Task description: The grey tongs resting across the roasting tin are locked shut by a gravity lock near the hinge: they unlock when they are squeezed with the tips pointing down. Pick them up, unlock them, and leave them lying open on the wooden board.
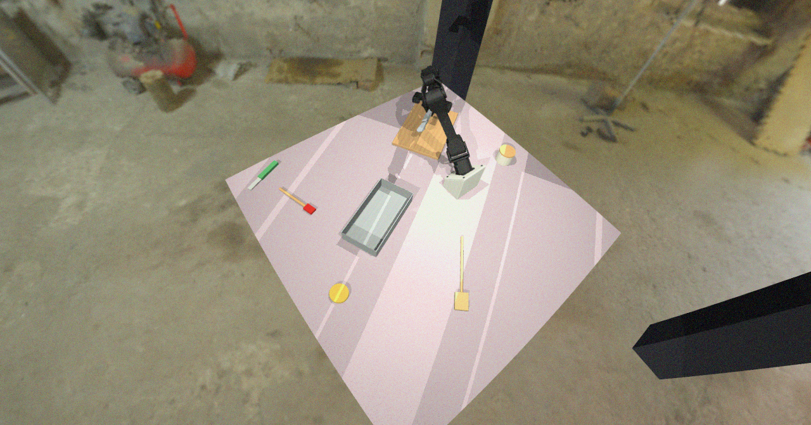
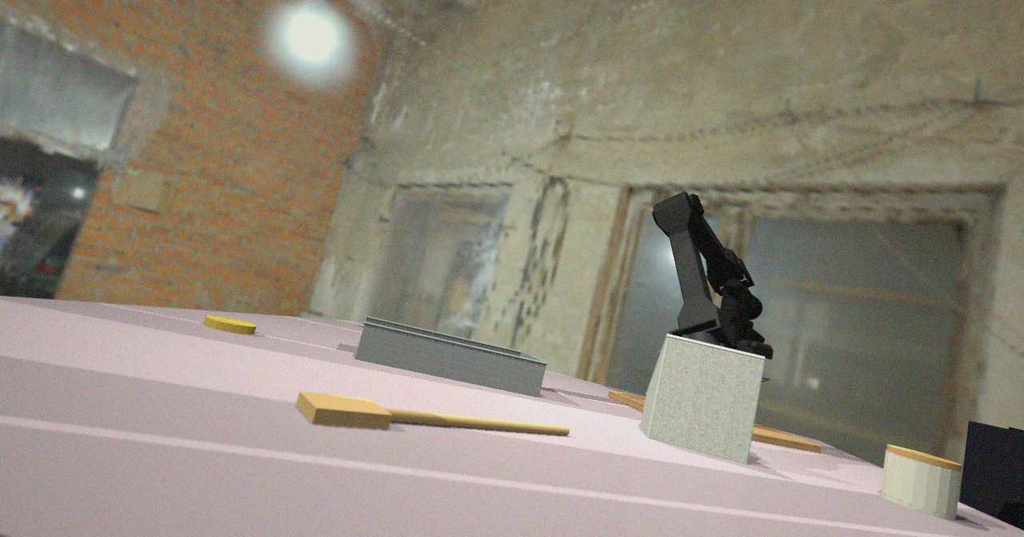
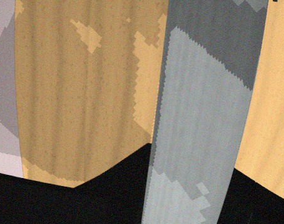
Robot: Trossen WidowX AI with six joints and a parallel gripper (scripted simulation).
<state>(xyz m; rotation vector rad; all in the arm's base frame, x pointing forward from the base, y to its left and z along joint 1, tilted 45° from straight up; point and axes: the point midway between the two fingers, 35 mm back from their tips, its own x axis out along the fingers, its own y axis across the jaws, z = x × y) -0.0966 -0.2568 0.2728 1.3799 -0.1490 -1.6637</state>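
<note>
Now: gripper tip 1 cm short of the wooden board and 8 cm above it. Also, from my gripper tip: yellow disc (79 cm ahead, 51 cm to the left, 8 cm below); grey roasting tin (50 cm ahead, 33 cm to the left, 6 cm below); cream pot (20 cm behind, 37 cm to the left, 5 cm below).
</note>
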